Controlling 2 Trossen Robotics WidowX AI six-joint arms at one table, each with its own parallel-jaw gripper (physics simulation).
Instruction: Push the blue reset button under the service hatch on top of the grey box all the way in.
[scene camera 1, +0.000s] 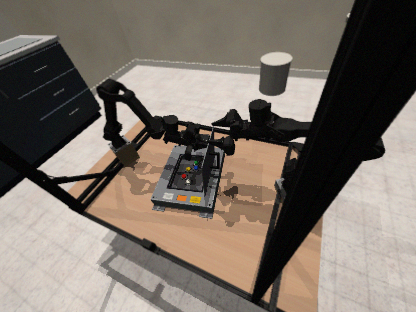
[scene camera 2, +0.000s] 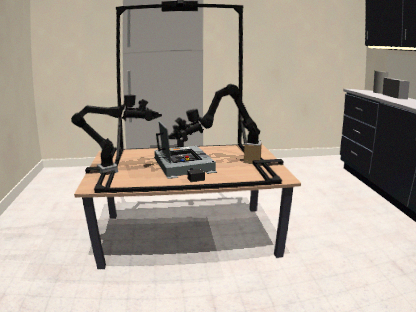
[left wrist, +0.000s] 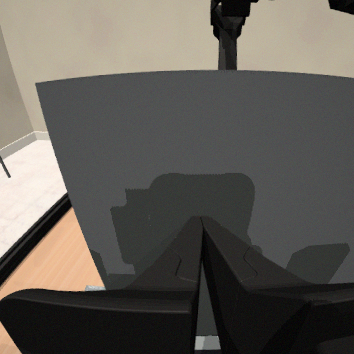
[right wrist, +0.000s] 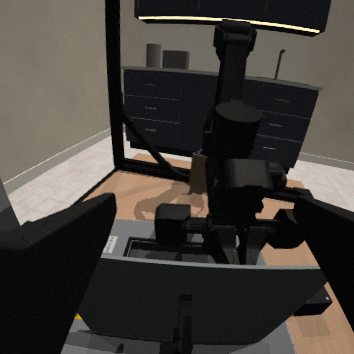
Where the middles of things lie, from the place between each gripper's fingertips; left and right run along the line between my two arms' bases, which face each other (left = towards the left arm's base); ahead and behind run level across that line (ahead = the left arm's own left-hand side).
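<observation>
Service hatch (left wrist: 139, 153): 1 cm to the left of my right hand, 18 cm below it.
My left hand: 40 mm above the service hatch, 60 mm past it, 10 mm to the left of it.
</observation>
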